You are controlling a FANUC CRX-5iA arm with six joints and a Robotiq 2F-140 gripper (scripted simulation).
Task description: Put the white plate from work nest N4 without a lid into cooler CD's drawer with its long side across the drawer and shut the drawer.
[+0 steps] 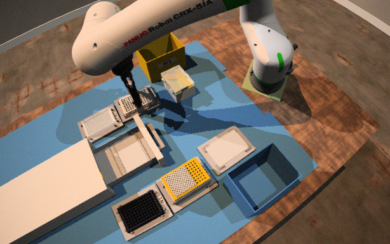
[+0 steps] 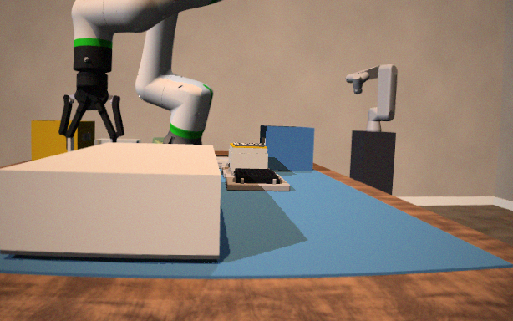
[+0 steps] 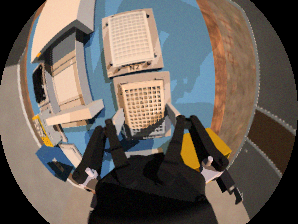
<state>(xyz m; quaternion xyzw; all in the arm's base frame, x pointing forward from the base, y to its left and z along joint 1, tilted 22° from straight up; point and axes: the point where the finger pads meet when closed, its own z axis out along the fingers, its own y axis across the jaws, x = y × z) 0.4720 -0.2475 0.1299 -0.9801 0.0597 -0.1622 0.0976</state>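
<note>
My hand is 20 mm above the white plate. From my hand the other things lie so: yellow bin (190 mm behind, 120 mm to the right); then drawer (190 mm to the left, 150 mm ahead, 10 mm below); then yellow rack (380 mm to the left, 20 mm above, 10 mm ahead).
</note>
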